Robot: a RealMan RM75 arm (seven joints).
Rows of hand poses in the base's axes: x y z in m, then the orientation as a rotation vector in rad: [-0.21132, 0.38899, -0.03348, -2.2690, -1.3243, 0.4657]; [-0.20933, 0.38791, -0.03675, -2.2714, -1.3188, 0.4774]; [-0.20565, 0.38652, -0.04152, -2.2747, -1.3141, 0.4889]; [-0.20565, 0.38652, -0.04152, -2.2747, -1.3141, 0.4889]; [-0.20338, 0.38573, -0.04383, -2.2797, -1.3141, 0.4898]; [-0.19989, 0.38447, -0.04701, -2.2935, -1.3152, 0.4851]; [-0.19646, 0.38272, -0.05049, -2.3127, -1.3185, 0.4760]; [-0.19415, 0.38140, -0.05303, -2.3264, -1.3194, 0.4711]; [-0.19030, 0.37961, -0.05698, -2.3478, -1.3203, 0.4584]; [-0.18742, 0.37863, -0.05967, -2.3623, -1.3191, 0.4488]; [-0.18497, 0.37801, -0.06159, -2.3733, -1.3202, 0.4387]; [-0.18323, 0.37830, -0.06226, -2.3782, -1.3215, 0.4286]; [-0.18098, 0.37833, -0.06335, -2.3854, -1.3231, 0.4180]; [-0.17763, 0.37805, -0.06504, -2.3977, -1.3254, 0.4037]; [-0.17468, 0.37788, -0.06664, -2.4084, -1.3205, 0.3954]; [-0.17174, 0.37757, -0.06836, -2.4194, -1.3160, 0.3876]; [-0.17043, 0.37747, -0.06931, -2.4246, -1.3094, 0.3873]
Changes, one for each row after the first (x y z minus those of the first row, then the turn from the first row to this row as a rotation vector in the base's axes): [0.00199, -0.00108, -0.00327, -0.0062, 0.0071, -0.0020]; [0.00567, -0.00247, -0.00804, -0.0132, 0.0134, -0.0036]; [0.00567, -0.00247, -0.00804, -0.0132, 0.0134, -0.0036]; [0.00794, -0.00326, -0.01035, -0.0174, 0.0115, -0.0046]; [0.01143, -0.00452, -0.01353, -0.0261, 0.0020, -0.0079]; [0.01486, -0.00627, -0.01701, -0.0373, -0.0132, -0.0117]; [0.01717, -0.00759, -0.01955, -0.0458, -0.0226, -0.0150]; [0.02102, -0.00938, -0.02350, -0.0566, -0.0397, -0.0215]; [0.02390, -0.01036, -0.02619, -0.0632, -0.0512, -0.0273]; [0.02635, -0.01098, -0.02811, -0.0673, -0.0621, -0.0308]; [0.02809, -0.01069, -0.02878, -0.0668, -0.0702, -0.0329]; [0.03034, -0.01066, -0.02987, -0.0680, -0.0798, -0.0354]; [0.03369, -0.01094, -0.03156, -0.0717, -0.0939, -0.0391]; [0.03664, -0.01111, -0.03316, -0.0753, -0.1016, -0.0461]; [0.03958, -0.01142, -0.03488, -0.0796, -0.1093, -0.0527]; [0.04089, -0.01152, -0.03583, -0.0821, -0.1095, -0.0582]
